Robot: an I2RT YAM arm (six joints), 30 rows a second.
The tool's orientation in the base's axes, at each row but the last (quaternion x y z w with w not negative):
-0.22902, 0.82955, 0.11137, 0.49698
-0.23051, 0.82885, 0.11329, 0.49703
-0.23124, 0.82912, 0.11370, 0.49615
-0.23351, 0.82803, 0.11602, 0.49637
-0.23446, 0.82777, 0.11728, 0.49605
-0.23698, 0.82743, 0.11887, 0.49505
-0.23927, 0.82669, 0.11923, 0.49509
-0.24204, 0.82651, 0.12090, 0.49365
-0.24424, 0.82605, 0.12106, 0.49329
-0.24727, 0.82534, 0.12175, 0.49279
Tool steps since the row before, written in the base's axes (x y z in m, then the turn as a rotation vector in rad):
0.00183, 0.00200, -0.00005, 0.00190, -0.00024, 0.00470
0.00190, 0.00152, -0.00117, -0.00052, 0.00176, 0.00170
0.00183, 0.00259, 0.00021, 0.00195, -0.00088, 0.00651
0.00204, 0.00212, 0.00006, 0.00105, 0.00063, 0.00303
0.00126, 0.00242, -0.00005, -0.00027, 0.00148, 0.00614
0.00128, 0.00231, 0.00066, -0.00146, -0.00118, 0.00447
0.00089, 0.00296, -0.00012, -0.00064, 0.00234, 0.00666
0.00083, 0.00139, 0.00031, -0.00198, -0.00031, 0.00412
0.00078, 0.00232, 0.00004, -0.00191, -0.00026, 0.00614
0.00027, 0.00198, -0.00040, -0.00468, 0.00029, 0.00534
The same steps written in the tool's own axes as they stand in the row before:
-0.00123, 0.00084, 0.00226, -0.00481, -0.00134, -0.00089
-0.00014, 0.00043, 0.00266, -0.00176, 0.00171, -0.00048
-0.00162, 0.00133, 0.00239, -0.00624, -0.00200, -0.00200
-0.00144, 0.00081, 0.00244, -0.00324, -0.00010, -0.00038
-0.00112, 0.00145, 0.00202, -0.00567, 0.00118, -0.00252
-0.00172, 0.00131, 0.00166, -0.00301, -0.00044, -0.00378
-0.00107, 0.00208, 0.00202, -0.00623, 0.00207, -0.00268
-0.00099, 0.00074, 0.00109, -0.00273, 0.00060, -0.00363
-0.00100, 0.00157, 0.00159, -0.00454, 0.00053, -0.00453
-0.00033, 0.00155, 0.00128, -0.00291, 0.00249, -0.00598

